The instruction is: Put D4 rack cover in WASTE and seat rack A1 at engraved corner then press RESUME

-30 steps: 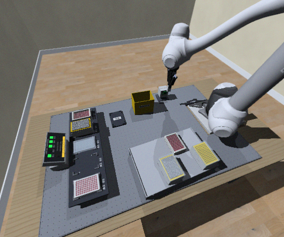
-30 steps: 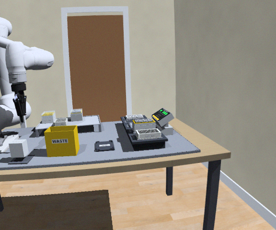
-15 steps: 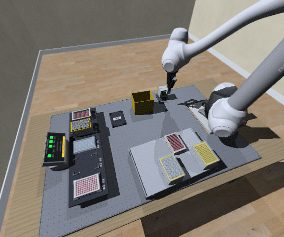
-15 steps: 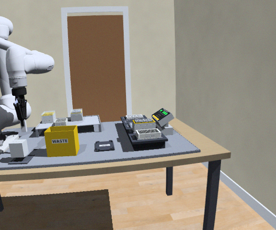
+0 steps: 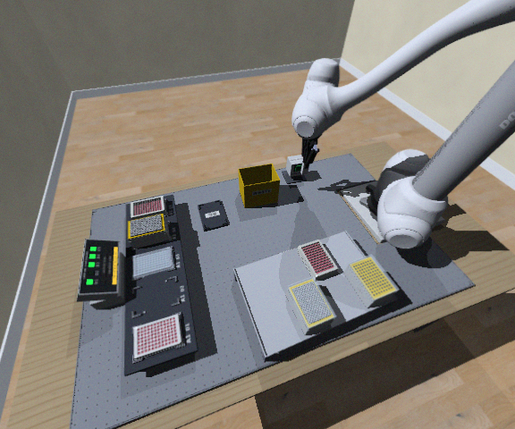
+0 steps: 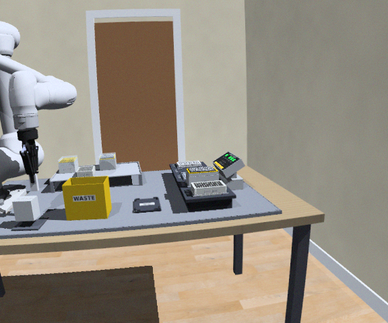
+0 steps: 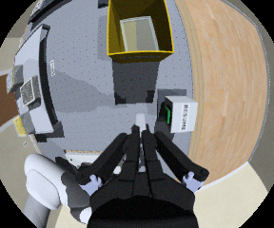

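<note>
Right now my hand is 20 mm past the resume key box, 70 mm to the left of it and 70 mm above it. From my hand the other things lie so: yellow waste bin (200 mm ahead, 60 mm to the right, 90 mm below); then black nest (430 mm ahead, 50 mm to the right, 130 mm below); then raised shelf (260 mm ahead, 420 mm to the left, 80 mm below).
</note>
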